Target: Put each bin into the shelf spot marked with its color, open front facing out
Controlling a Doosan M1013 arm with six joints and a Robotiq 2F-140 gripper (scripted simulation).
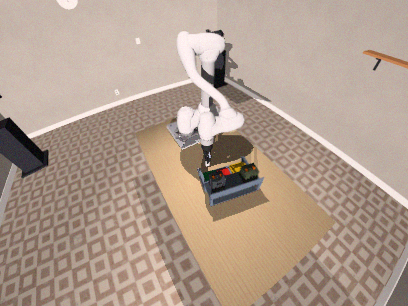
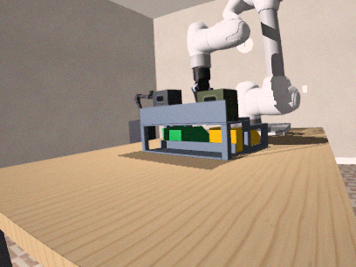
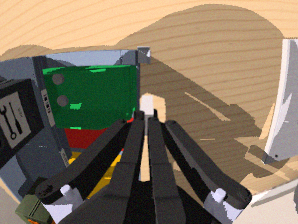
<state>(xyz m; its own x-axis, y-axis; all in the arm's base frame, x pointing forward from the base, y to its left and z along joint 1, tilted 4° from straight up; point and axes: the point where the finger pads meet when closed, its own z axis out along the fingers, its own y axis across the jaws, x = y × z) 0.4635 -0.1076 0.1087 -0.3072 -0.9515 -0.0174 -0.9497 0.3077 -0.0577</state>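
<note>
The green bin lies 110 mm ahead of my hand, 40 mm to the right of it and 70 mm below it. Round my hand: dark box (190 mm ahead, 70 mm to the right, 50 mm above); then yellow bin (180 mm ahead, 180 mm to the left, 70 mm below).
</note>
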